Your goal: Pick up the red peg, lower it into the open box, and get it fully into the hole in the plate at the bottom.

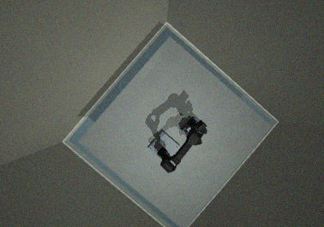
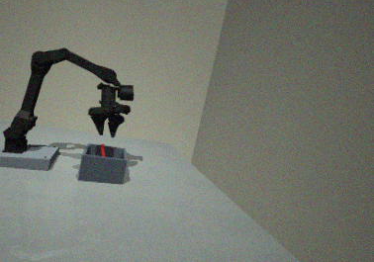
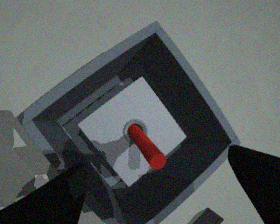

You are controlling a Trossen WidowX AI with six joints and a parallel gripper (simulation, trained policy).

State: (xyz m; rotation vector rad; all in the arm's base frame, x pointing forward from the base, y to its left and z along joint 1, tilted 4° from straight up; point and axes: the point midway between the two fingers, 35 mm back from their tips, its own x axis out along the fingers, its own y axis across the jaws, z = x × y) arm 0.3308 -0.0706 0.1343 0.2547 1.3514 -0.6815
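The red peg is 70 mm below my gripper tip and 10 mm to the right of it. The rest, counted from my gripper tip: grey box 130 mm below, 10 mm to the right.
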